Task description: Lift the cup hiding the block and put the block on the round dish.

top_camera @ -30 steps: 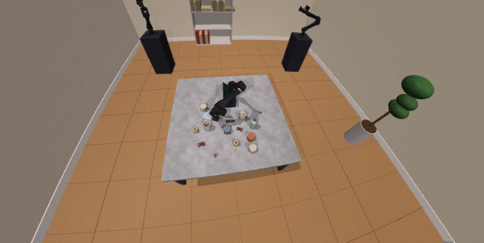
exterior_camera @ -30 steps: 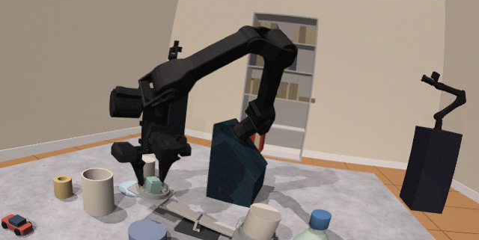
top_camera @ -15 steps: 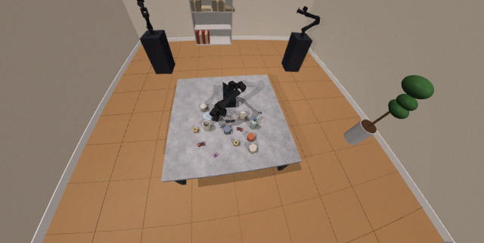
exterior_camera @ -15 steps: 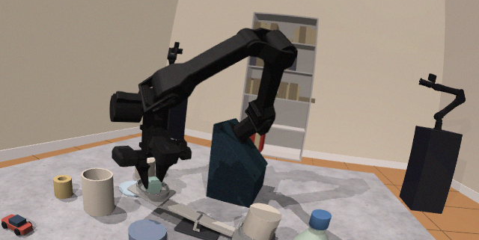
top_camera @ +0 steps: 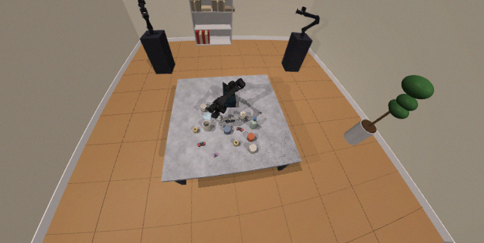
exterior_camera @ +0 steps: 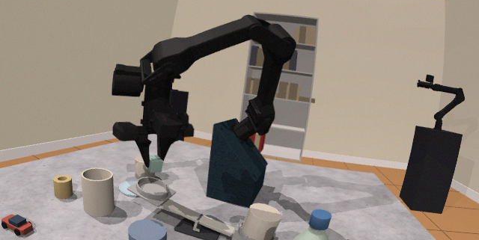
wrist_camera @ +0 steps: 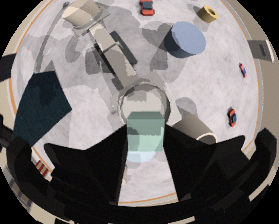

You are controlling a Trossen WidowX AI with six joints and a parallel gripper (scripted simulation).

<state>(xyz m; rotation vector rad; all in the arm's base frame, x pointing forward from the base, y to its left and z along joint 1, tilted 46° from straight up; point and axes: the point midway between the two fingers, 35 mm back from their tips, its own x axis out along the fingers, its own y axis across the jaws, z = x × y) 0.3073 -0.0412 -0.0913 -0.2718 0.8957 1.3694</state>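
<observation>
Now: the pale blue round dish 13 cm to the right of my gripper tip, 13 cm below it and 7 cm behind it. The rest, counted from my gripper tip: block 1 cm above; then balance 12 cm to the left, 10 cm below, 1 cm behind; then open beige cylinder 12 cm to the right, 9 cm below, 8 cm ahead.
</observation>
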